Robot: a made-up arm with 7 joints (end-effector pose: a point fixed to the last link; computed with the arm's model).
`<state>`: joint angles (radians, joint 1 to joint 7).
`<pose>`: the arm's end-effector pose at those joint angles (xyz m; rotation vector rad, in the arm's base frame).
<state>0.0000 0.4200 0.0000 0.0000 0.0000 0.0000 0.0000</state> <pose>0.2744 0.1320 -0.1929 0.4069 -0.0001 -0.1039</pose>
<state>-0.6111 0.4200 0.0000 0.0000 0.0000 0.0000 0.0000</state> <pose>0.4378 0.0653 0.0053 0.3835 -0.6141 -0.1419</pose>
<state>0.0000 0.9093 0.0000 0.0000 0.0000 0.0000 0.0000</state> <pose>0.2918 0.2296 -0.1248 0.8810 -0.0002 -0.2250</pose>
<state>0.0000 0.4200 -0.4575 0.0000 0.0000 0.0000 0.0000</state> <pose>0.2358 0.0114 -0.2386 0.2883 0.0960 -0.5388</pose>
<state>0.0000 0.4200 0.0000 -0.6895 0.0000 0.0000 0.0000</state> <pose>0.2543 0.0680 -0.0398 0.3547 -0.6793 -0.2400</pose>
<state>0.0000 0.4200 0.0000 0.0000 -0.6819 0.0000 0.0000</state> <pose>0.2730 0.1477 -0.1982 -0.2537 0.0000 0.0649</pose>
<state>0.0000 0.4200 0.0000 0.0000 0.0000 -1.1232 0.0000</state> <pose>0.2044 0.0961 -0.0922 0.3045 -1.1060 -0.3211</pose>
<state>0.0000 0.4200 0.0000 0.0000 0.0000 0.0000 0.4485</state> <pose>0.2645 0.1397 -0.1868 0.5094 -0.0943 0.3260</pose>
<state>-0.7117 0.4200 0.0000 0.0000 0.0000 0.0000 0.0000</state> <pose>0.4513 0.0531 0.0458 0.3771 -0.7152 -0.1475</pose>
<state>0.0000 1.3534 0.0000 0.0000 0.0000 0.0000 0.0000</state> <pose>0.3158 0.2800 -0.0308 1.3113 -0.0003 -0.3349</pose>
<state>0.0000 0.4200 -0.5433 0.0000 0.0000 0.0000 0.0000</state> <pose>0.2224 -0.0093 -0.2448 0.2644 0.1140 -0.6199</pose>
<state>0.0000 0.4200 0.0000 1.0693 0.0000 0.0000 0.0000</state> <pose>0.1020 0.2207 -0.3539 0.4229 1.0528 0.1237</pose>
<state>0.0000 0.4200 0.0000 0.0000 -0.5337 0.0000 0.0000</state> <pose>0.2735 0.1446 -0.1962 -0.1102 0.0000 0.0282</pose>
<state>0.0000 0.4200 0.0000 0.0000 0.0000 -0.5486 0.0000</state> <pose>0.2555 0.1091 -0.1351 0.3680 -0.5405 -0.2129</pose>
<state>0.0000 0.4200 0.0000 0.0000 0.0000 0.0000 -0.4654</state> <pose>0.2793 0.1202 -0.1996 0.2861 0.0976 -0.5462</pose>
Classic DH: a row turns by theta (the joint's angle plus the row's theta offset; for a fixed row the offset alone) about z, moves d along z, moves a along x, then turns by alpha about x. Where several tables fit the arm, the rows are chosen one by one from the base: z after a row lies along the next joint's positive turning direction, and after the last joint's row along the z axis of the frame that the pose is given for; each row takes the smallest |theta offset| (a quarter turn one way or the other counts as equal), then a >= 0, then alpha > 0; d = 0 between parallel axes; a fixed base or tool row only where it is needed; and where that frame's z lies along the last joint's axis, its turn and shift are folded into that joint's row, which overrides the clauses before.
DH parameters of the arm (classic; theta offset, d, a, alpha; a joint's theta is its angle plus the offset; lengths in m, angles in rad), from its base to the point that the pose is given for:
base (fixed): -0.071 0.1479 0.0221 -1.3004
joint 1: -1.3111 0.0297 -0.0472 -1.5708
joint 2: 1.2915 0.0322 0.02 1.5708
joint 3: 1.5708 -0.2494 0.0493 -1.5708
joint 4: 1.5708 0 0.0214 1.5708
joint 5: 0 0.1311 0.007 -1.5708
joint 6: -1.5708 -0.01 0.0921 1.5708
joint 7: 1.5708 0.1241 0.02 -0.2501
tool (fixed): -1.5706 -0.0974 0 0

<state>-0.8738 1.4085 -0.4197 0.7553 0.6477 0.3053 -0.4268</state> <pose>0.4281 0.3876 0.1211 1.7466 0.8086 0.1580</pose>
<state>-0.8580 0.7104 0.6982 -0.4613 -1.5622 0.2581 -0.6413</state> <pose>0.3139 0.1892 0.2586 -0.4529 -1.4911 -1.1302</pose>
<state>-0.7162 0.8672 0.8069 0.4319 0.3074 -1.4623 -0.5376</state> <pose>0.2902 0.2155 0.1372 1.6309 -1.3529 -0.3121</pose>
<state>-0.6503 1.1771 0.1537 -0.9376 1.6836 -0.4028 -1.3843</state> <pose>0.3324 0.0629 0.1376 2.9491 0.4418 0.1539</pose>
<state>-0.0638 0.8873 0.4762 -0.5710 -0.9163 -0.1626 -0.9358</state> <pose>0.2603 0.1854 0.0895 0.2571 -0.8313 -1.1380</pose>
